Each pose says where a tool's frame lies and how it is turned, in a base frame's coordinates. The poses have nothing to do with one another.
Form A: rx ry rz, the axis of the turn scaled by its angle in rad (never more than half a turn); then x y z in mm.
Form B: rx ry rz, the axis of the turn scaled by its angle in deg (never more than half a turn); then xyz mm. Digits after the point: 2 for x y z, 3 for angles.
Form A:
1: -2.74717, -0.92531, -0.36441, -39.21, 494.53, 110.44
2: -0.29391, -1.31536, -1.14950, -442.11, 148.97, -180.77
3: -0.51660, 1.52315, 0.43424, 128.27, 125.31, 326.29
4: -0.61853, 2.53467, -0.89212, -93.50, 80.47, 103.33
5: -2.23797, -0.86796, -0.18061, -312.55, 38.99, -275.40
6: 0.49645, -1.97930, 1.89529, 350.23, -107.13, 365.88
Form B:
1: -157.401, -53.016, -20.879, -39.21, 494.53, 110.44
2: -16.840, -75.365, -65.861, -442.11, 148.97, -180.77
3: -29.599, 87.270, 24.880, 128.27, 125.31, 326.29
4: -35.439, 145.226, -51.115, -93.50, 80.47, 103.33
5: -128.226, -49.730, -10.348, -312.55, 38.99, -275.40
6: 28.444, -113.406, 108.592, 350.23, -107.13, 365.88
